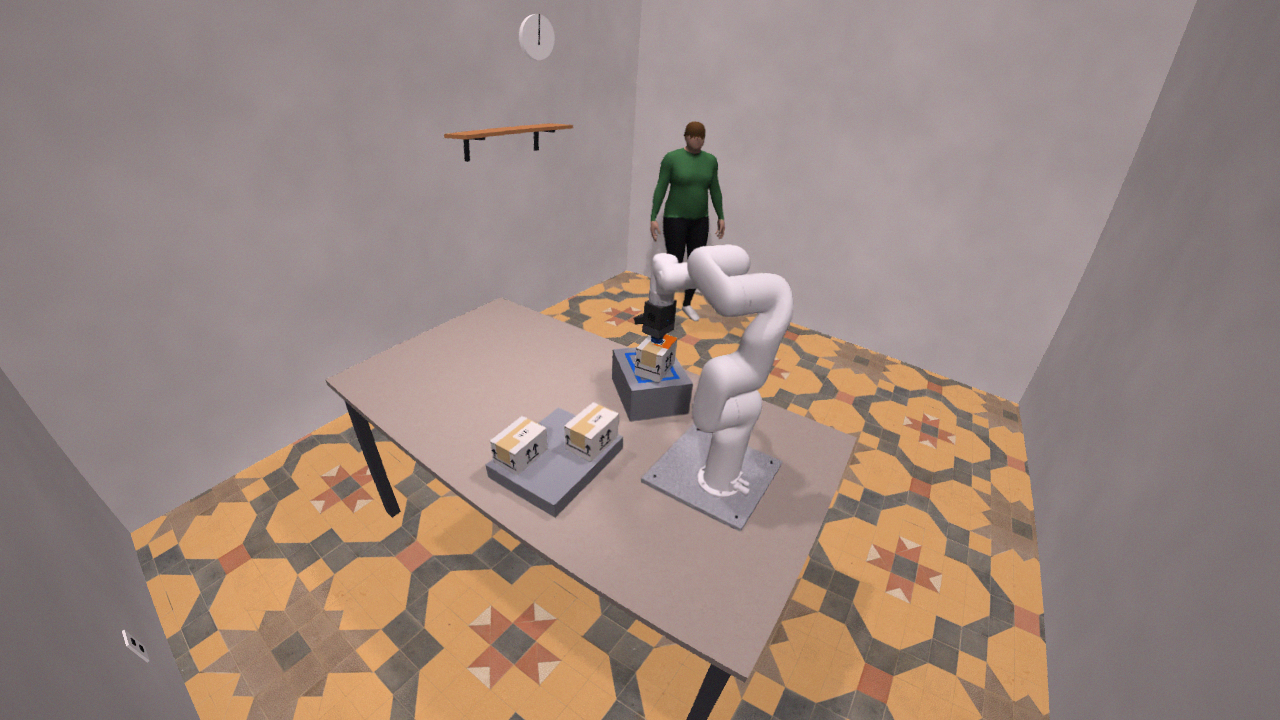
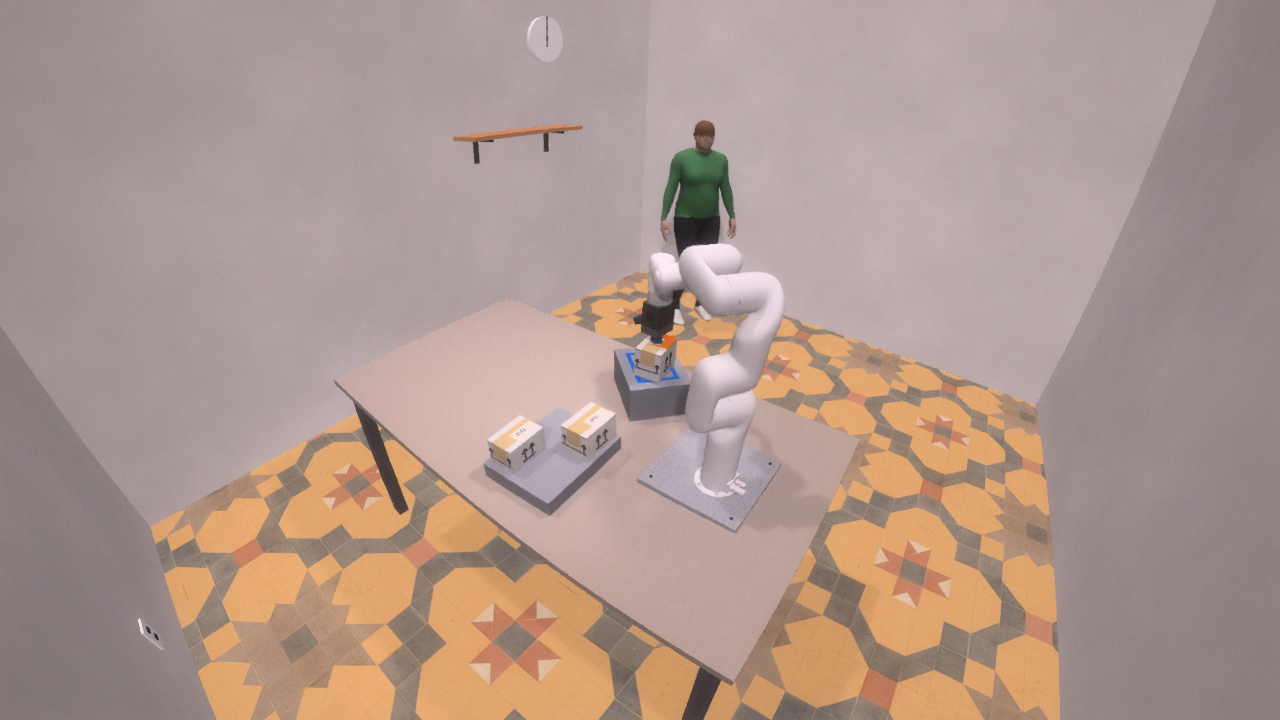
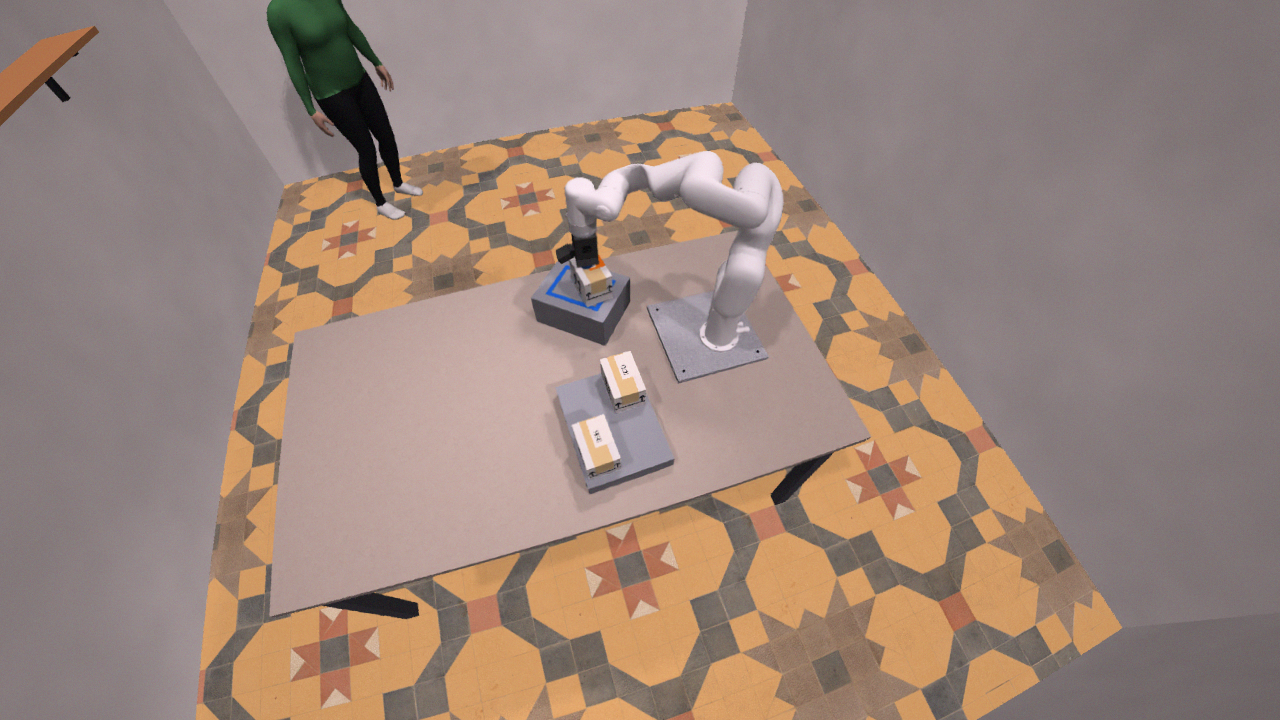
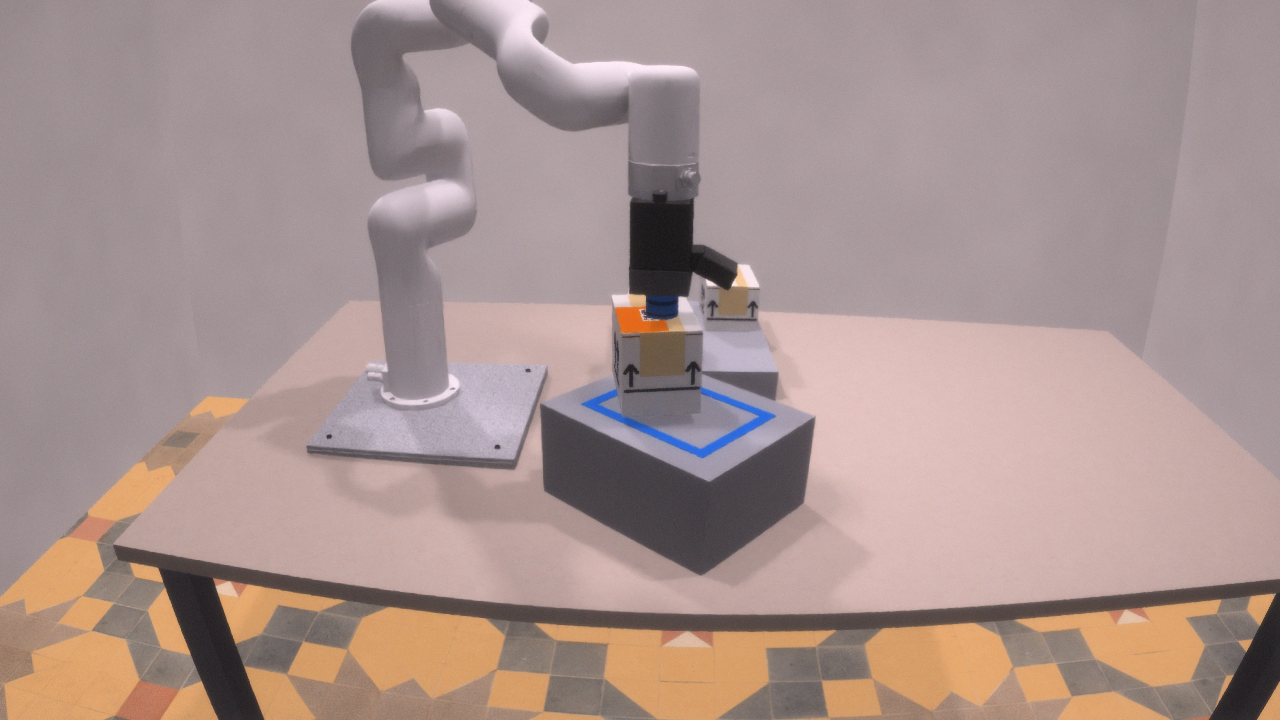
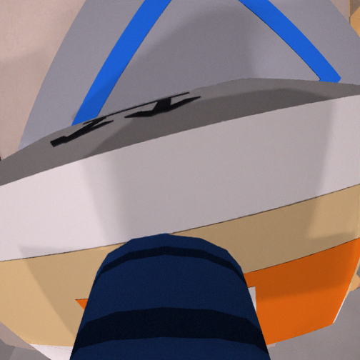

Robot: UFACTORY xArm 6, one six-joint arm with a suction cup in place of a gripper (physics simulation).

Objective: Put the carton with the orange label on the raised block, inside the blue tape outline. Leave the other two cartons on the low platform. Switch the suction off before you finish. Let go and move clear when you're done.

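The carton with the orange label hangs upright under my suction cup, which is pressed on its top. It is at or just above the raised block; contact beneath it is not clear. It stands turned relative to the blue tape outline, towards one end, and hides part of it. The other two cartons sit apart on the low platform.
The arm's base plate is bolted to the table beside the block and platform. A person in a green top stands beyond the table. A wall shelf is at the back.
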